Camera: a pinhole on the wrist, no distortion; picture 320 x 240 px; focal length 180.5 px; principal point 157.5 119.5 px. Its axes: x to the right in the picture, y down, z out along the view. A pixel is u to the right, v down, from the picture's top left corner.
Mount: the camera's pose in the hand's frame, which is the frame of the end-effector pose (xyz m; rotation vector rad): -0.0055 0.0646 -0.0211 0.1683 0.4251 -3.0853
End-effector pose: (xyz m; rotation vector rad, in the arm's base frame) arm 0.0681 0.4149 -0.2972 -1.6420 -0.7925 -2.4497
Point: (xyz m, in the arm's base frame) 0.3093 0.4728 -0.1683
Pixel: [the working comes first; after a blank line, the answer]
In the camera's frame: -0.0619 -0.0925 0.2671

116 57
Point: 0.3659 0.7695 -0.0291
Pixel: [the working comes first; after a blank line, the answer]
In the camera's frame: -0.2453 0.0309 0.5157

72 130
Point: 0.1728 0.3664 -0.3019
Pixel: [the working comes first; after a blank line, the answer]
In the camera's frame: 0.0429 -0.0363 0.0836

250 41
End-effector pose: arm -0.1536 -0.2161 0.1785 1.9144 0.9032 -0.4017
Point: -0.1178 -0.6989 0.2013
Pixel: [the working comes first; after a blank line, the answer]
In the camera's frame: 0.1389 -0.2284 0.4007

220 17
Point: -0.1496 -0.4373 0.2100
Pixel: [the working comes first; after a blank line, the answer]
In the camera's frame: 0.0819 -0.0754 0.1937

234 49
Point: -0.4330 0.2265 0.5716
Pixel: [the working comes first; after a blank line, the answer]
In the camera's frame: 0.2980 0.2910 -0.4924

behind the camera
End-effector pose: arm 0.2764 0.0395 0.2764 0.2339 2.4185 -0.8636
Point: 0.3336 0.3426 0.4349
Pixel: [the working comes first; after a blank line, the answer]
In the camera's frame: 0.1621 -0.0415 -0.2491

behind the camera
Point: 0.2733 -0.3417 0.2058
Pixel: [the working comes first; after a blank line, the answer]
In the camera's frame: -0.0862 0.2329 0.3733

116 232
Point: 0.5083 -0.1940 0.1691
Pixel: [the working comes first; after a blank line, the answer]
In the camera's frame: 0.0852 0.0116 0.3676

199 125
